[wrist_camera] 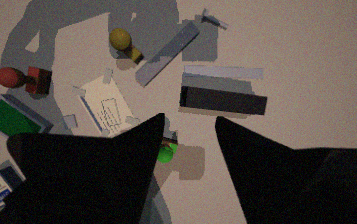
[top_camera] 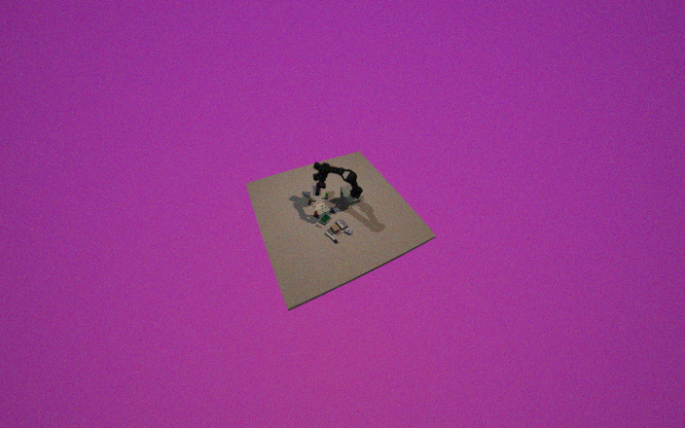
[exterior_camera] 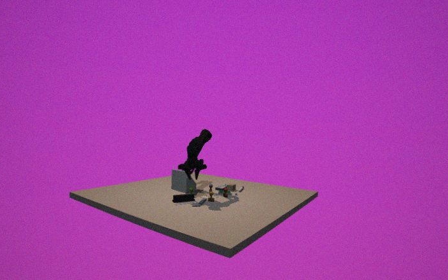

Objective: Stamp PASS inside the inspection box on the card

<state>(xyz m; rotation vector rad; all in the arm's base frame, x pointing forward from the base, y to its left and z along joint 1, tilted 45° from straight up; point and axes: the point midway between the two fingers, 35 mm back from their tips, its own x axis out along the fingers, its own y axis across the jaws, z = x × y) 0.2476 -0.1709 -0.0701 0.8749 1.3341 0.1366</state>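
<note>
Now: gripper tip 50 mm past the green-knobbed stamp, 50 mm to the right of it and 110 mm above it. The rest, counted from my gripper tip: black bar: 10 mm behind, 70 mm to the right, 110 mm below; then yellow-knobbed stamp: 110 mm ahead, 50 mm to the left, 110 mm below; then long grey bar: 90 mm ahead, 10 mm to the right, 120 mm below.
</note>
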